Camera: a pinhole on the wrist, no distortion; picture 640 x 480 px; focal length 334.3 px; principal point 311.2 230.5 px. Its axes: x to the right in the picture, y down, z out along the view. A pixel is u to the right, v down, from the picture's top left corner.
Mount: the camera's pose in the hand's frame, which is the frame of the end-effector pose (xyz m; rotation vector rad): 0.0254 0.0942 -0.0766 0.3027 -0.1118 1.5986
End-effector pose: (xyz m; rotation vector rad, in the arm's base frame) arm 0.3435 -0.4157 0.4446 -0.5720 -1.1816 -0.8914
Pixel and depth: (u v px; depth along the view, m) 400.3 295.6 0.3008
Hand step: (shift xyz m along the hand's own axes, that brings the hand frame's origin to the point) 0.0028 0.0912 0.2393
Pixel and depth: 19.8 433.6 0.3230
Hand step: -0.1225 -0.2711 0.1818
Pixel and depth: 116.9 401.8 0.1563
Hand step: -0.0325 -0.0380 0.0586
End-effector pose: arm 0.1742 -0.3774 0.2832 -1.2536 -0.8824 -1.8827
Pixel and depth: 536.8 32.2 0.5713
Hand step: 0.4236 0.3383 0.5331
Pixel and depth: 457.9 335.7 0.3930
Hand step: -0.0524 0.1530 0.3593
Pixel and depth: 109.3 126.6 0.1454
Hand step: 0.0904 -0.0253 0.0347
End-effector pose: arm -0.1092 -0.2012 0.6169 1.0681 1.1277 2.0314
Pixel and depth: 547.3 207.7 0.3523
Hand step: 0.0872 0.2453 0.3234
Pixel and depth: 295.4 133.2 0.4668
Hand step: 0.2188 -0.0394 0.3496
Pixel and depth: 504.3 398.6 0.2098
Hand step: -0.0560 0.1515 0.1682
